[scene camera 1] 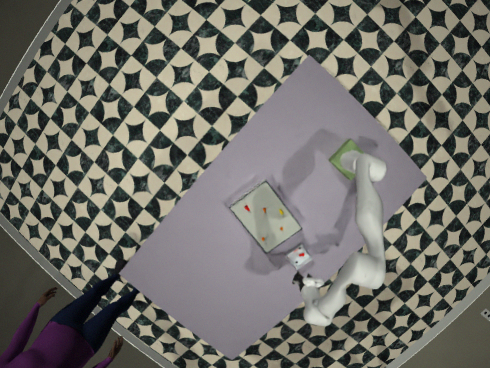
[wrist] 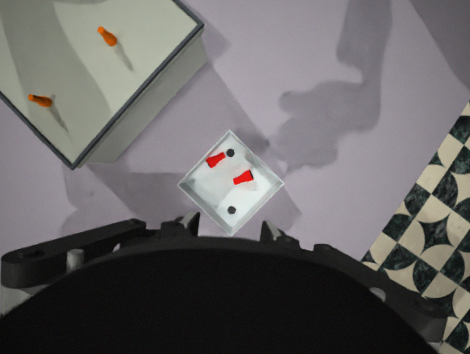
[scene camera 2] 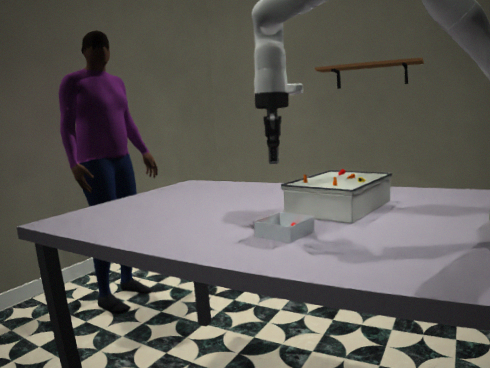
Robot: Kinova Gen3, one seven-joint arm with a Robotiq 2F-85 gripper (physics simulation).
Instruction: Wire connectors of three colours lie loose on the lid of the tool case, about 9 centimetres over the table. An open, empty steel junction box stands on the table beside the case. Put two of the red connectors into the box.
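Seen in the pictures: gripper, fingertip midpoint: (scene camera 1: 303, 273) (wrist: 229, 229) (scene camera 2: 273, 162); arm's base at its link origin: (scene camera 1: 349, 160).
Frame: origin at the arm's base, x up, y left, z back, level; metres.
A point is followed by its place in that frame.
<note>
Two red connectors lie apart on the floor of the steel junction box (scene camera 1: 293, 261) {x -0.056, y 0.189, z -0.571 m} (scene camera 2: 272, 232) {x -0.040, y 0.232, z -0.535 m} (wrist: 207, 208) {x -0.037, y 0.175, z -0.576 m}. In the wrist view one red connector (wrist: 215, 160) {x -0.044, y 0.146, z -0.513 m} is near the upper left wall and the other red connector (wrist: 243, 177) {x -0.044, y 0.193, z -0.511 m} is right of the middle. The tool case (scene camera 1: 240, 216) {x 0.027, y -0.204, z -0.553 m} (scene camera 2: 318, 204) {x -0.016, y 0.038, z -0.493 m} (wrist: 145, 95) {x 0.009, y 0.038, z -0.493 m} stands beside the box. On its lid lie a red connector (scene camera 1: 247, 208) {x 0.038, y -0.208, z -0.499 m} (scene camera 2: 342, 172) {x 0.034, y -0.207, z -0.496 m}, a yellow connector (scene camera 1: 281, 212) {x 0.039, y -0.077, z -0.403 m} (scene camera 2: 361, 179) {x 0.037, y -0.068, z -0.401 m} and several orange connectors. My gripper (scene camera 2: 273, 162) {x 0.116, y 0.196, z -0.541 m} (wrist: 229, 229) {x 0.116, y 0.196, z -0.541 m} is partly open and empty, high above the table by the box.
The lilac table (scene camera 1: 200, 240) {x -0.058, y -0.257, z -0.824 m} (scene camera 2: 150, 215) {x -0.058, y 0.148, z -1.004 m} carries the case and the box. The arm's base stands on a green plate (scene camera 1: 341, 159) {x 0.021, y -0.039, z -0.026 m} at the table's far end. A person (scene camera 2: 102, 120) stands behind the table. A wooden shelf (scene camera 2: 370, 65) hangs on the wall.
</note>
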